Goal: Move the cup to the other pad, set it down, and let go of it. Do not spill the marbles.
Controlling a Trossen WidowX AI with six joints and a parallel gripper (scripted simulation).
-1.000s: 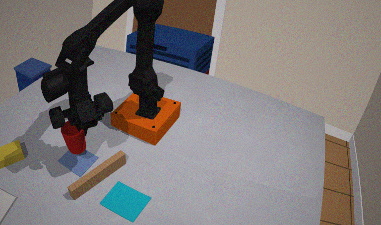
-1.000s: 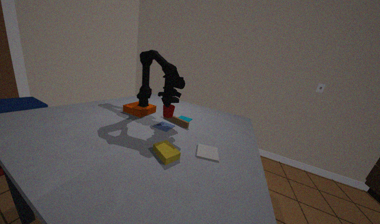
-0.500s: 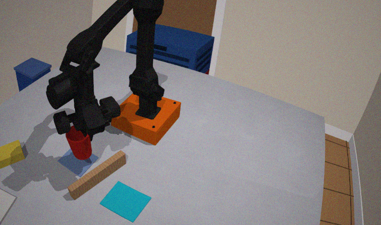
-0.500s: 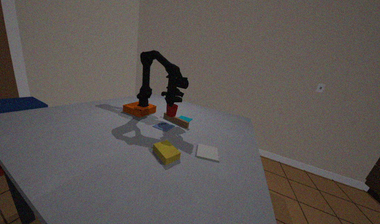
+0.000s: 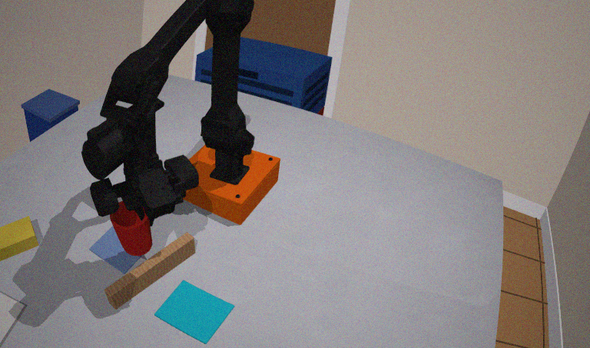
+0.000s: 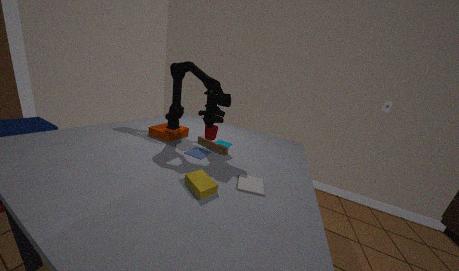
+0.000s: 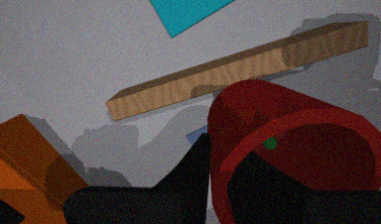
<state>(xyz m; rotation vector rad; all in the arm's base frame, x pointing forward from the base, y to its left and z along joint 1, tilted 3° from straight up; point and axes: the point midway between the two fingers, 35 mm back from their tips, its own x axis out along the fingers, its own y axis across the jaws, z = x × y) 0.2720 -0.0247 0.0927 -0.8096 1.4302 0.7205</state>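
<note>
My gripper tip is 4 cm to the left of the green marble, 3 cm short of it and 2 cm above it. The rest, counted from my gripper tip: wooden bar 9 cm below, 3 cm ahead, 1 cm to the left; then blue-grey pad 11 cm below, 9 cm to the right; then red cup 2 cm to the right, 2 cm ahead.
</note>
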